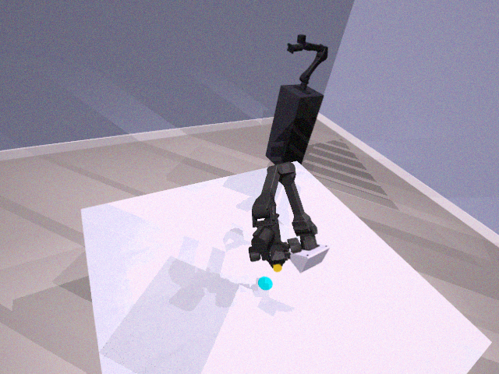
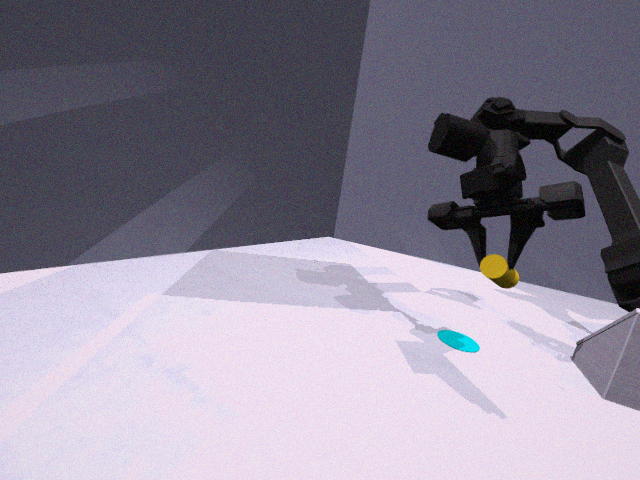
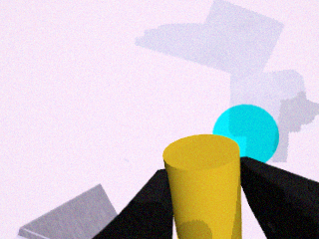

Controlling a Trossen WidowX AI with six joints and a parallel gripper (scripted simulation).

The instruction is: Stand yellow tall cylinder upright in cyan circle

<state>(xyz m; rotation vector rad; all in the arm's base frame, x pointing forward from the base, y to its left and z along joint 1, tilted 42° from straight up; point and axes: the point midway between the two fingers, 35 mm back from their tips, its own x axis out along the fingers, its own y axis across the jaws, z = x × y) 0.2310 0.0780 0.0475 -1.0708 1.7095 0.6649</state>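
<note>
My gripper tip is 12 cm above the cyan circle, 2 cm short of it and 1 cm to the left of it. The rest, counted from my gripper tip: yellow cylinder (2 cm to the right, 1 cm below, 1 cm behind).
</note>
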